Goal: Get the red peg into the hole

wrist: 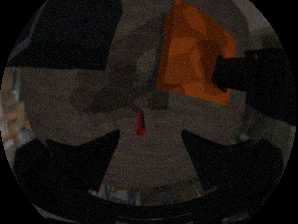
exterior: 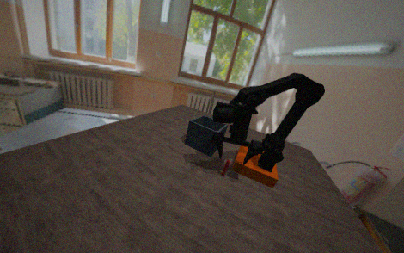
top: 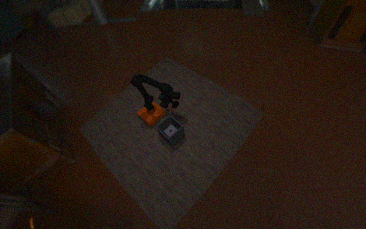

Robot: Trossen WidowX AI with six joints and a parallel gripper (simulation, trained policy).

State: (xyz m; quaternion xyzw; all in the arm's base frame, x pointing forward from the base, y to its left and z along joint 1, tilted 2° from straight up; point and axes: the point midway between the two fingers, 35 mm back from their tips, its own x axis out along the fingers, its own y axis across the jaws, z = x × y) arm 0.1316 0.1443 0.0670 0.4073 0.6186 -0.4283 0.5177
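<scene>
The red peg lies 4 cm below my gripper tip and 1 cm ahead of it. Also, from my gripper tip: pale plate (20 cm ahead, 14 cm to the right, 4 cm below).
</scene>
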